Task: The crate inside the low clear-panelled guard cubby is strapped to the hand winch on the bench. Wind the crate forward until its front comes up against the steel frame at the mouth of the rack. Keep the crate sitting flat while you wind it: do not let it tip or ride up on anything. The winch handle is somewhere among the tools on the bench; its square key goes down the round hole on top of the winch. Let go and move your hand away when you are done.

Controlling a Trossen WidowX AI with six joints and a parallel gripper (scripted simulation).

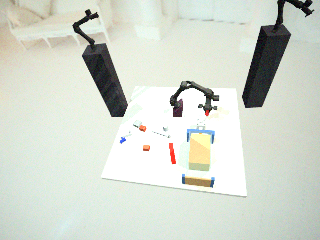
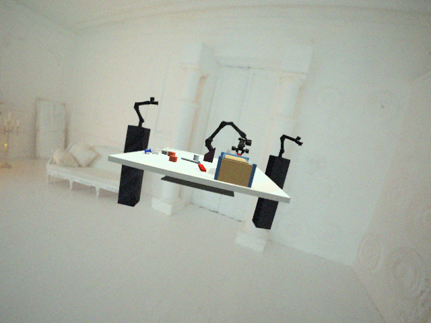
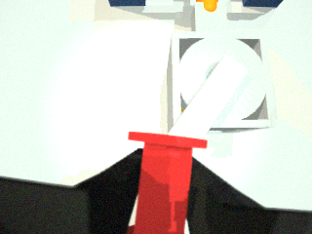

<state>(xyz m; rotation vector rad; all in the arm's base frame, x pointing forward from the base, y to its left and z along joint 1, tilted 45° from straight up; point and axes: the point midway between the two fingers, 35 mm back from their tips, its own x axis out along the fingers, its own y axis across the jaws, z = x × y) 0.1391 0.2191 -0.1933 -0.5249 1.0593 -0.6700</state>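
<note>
My gripper tip is 10 mm short of the red-knobbed winch handle, 20 mm to the left of it and 30 mm above it. From my gripper tip the other things lie so: red grip (20 mm behind); hand winch (40 mm ahead, 70 mm to the right, 100 mm below); blue steel frame (220 mm ahead, 80 mm to the right, 30 mm below).
</note>
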